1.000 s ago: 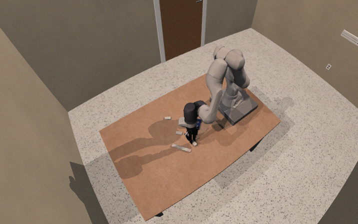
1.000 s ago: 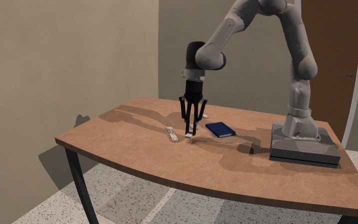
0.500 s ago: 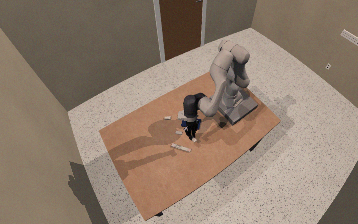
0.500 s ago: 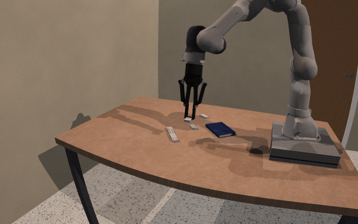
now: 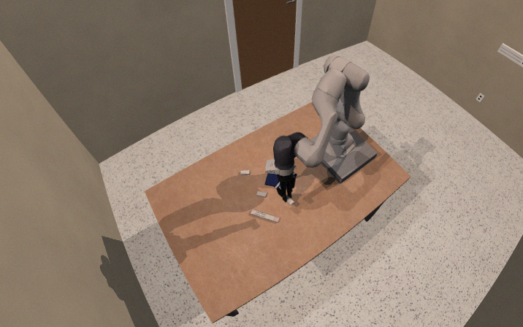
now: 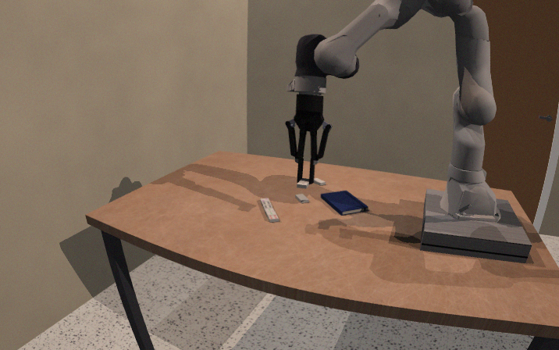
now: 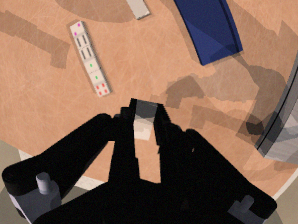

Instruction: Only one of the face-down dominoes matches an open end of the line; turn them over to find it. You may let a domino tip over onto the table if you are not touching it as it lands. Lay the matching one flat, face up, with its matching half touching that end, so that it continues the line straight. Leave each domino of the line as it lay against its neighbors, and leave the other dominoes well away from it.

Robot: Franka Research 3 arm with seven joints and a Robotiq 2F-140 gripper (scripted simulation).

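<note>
Right now my hand is 20 mm to the right of the domino and 30 mm above it. Round my hand: dark blue book (70 mm behind, 170 mm to the right, 150 mm below).
</note>
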